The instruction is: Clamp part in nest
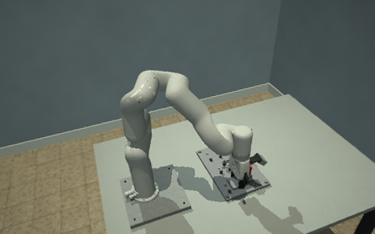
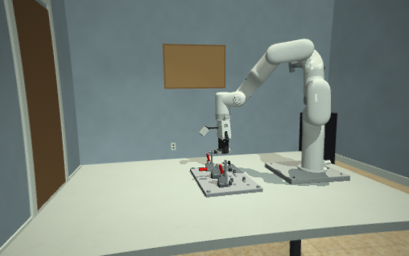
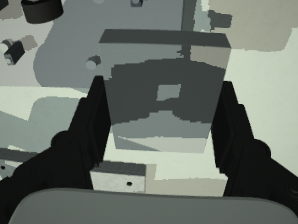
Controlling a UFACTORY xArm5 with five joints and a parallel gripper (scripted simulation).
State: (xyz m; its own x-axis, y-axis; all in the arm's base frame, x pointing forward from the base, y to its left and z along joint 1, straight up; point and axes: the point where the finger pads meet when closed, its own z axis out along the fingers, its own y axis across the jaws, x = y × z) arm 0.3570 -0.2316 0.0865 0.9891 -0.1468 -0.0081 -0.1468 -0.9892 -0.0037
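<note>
Right now the grey fixture plate is 80 mm ahead of my hand, 150 mm to the left of it and 100 mm below it. From my hand the other things lie so: grey part: 10 mm below.
</note>
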